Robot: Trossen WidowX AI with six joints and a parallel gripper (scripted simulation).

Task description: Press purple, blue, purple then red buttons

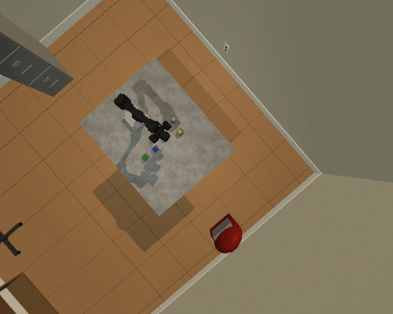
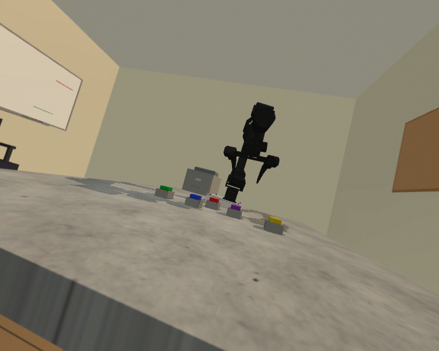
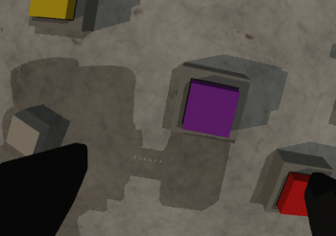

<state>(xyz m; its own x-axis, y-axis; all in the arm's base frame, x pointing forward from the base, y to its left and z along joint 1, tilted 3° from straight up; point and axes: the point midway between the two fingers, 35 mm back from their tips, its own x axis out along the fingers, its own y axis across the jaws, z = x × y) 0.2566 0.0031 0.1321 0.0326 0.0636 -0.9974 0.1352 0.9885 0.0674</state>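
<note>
My gripper tip is now 100 mm above the purple button and 10 mm to the left of it. Also, from my gripper tip: yellow button: 100 mm to the left, 100 mm below, 80 mm ahead; then red button: 100 mm below, 80 mm to the right, 80 mm behind; then blue button: 150 mm to the right, 100 mm below.
</note>
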